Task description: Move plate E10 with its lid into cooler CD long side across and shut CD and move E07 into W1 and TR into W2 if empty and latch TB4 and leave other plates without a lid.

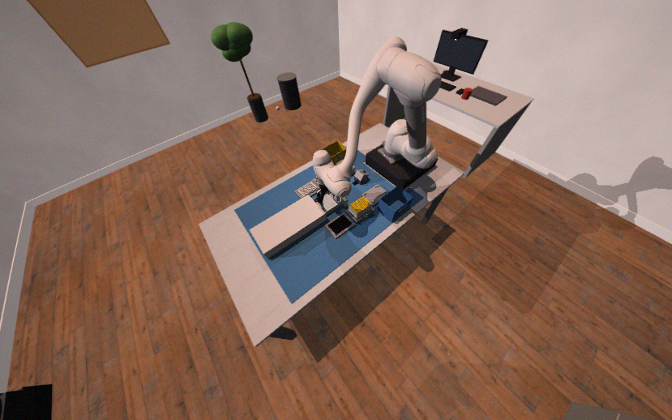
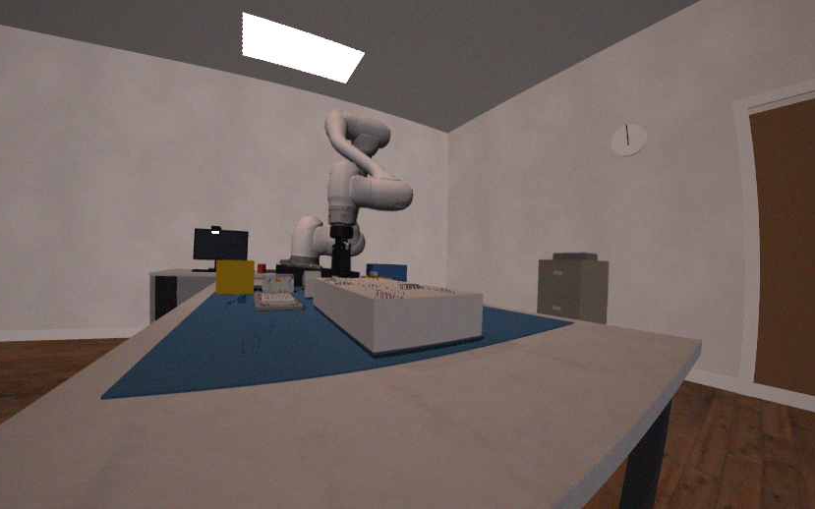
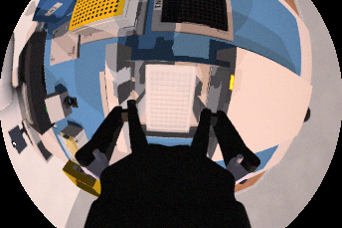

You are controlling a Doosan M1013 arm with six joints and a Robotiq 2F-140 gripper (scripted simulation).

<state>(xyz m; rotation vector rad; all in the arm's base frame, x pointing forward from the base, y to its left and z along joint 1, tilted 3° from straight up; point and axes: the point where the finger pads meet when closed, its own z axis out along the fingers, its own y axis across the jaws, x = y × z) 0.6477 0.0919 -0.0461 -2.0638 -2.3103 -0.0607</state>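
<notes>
My gripper is now 40 mm short of the cooler drawer and 20 mm above it. The rest, counted from my hand: white cooler CD (160 mm ahead, 20 mm to the left, 10 mm below); then white gridded plate (60 mm ahead, 190 mm to the right, 20 mm below); then black plate (20 mm ahead, 190 mm to the left, 20 mm below).
</notes>
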